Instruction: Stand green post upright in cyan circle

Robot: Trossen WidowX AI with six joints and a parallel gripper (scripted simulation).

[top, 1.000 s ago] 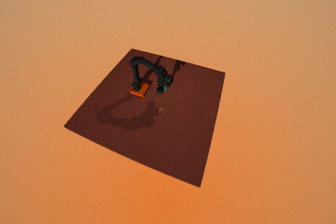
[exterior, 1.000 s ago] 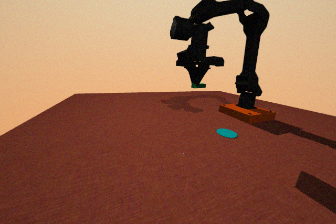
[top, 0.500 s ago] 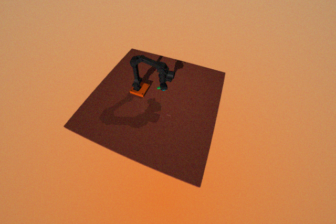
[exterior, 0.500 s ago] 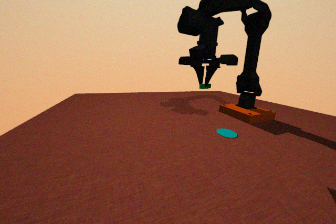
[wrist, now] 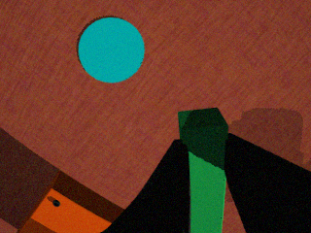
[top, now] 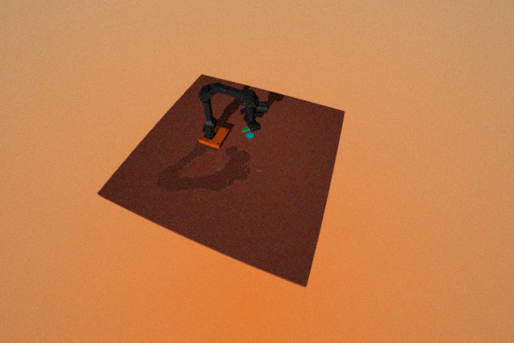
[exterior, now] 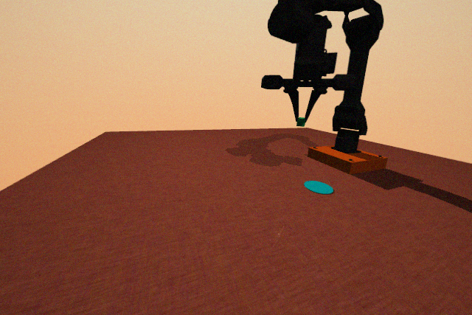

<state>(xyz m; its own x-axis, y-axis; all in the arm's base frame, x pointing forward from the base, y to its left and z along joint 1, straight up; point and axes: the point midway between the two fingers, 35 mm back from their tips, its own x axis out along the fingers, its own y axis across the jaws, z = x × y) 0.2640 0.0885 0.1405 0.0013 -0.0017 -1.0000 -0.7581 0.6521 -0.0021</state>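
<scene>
Right now the cyan circle is 30 mm behind my gripper tip, 50 mm to the left of it and 140 mm below it. Also, from my gripper tip: green post (10 mm behind, 20 mm to the right).
</scene>
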